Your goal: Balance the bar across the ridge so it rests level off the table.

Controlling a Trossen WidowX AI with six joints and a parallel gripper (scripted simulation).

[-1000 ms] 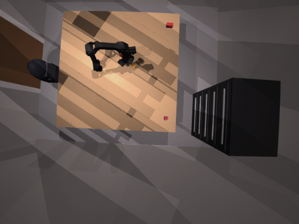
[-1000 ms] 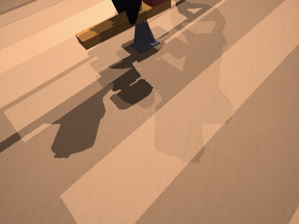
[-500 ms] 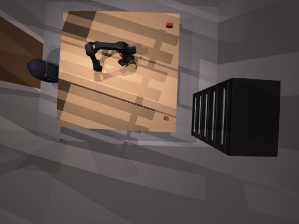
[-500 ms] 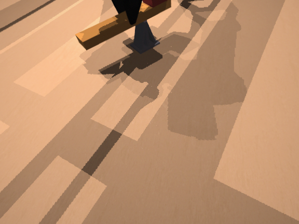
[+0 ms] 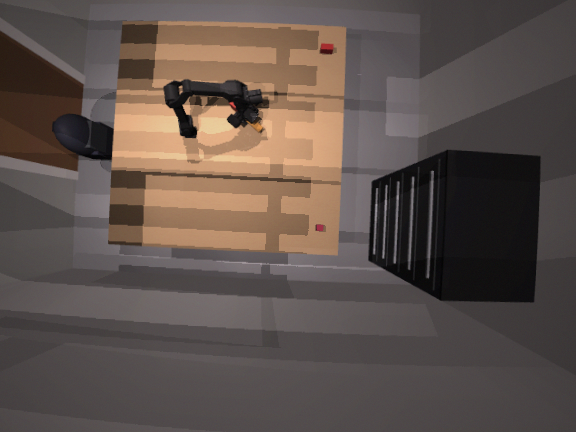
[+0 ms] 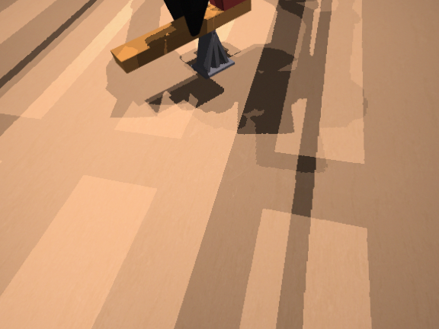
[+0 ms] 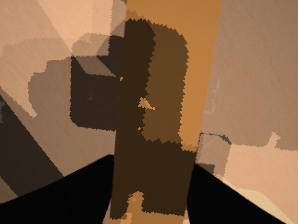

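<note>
My gripper tip is now 2 cm past the dark blue-grey ridge, 2 cm to the right of it and 4 cm above it.
</note>
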